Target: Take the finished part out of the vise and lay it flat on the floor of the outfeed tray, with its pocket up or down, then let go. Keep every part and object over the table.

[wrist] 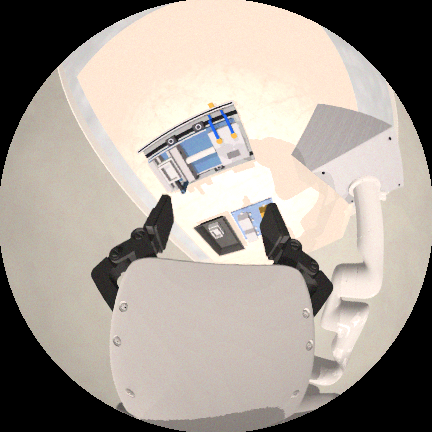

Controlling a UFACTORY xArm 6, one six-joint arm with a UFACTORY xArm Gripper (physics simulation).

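Places are measured from the arm's base along level axes (x ahead, y left, z up), in centimetres.
Pixels of known places: gripper, between the fingertips: (218,210); arm's base, origin of its link: (363,185).
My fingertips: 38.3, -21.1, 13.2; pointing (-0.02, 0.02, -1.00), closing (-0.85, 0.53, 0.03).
Ahead of a thing's pixels: the offset from my fingertips to its top centre, as dx, dy, dz. "pt": to the spot under its first point.
The machine with the vise {+6.8, -0.2, -22.5} (200,155) stands at the upper middle of the wrist view, with a blue bed and pale and grey blocks. At its left end shows a pale rectangular frame {+13.1, -0.4, -20.9} (170,171) with a grey middle; whether this is the finished part is too small to tell. The dark outfeed tray {pt +16.5, +46.9, -30.3} (231,246) lies nearer, below the machine in the view. A small pale rectangular outline {pt +16.8, +31.7, -29.3} (216,230) shows on its floor; I cannot tell if it is a part or a marking. My gripper (218,210) is open and empty, high above the table, its fingers appearing either side of the tray.
A blue plate {pt +2.3, +43.0, -31.2} (256,231) with pale blocks and an orange block {-4.4, +32.7, -28.0} (263,211) lies right of the tray, partly hidden by my right finger. Blue nozzles {pt -4.5, -3.9, -21.4} (227,123) with orange tips reach over the machine. A large grey box (345,145) and the white arm (369,225) are at the right.
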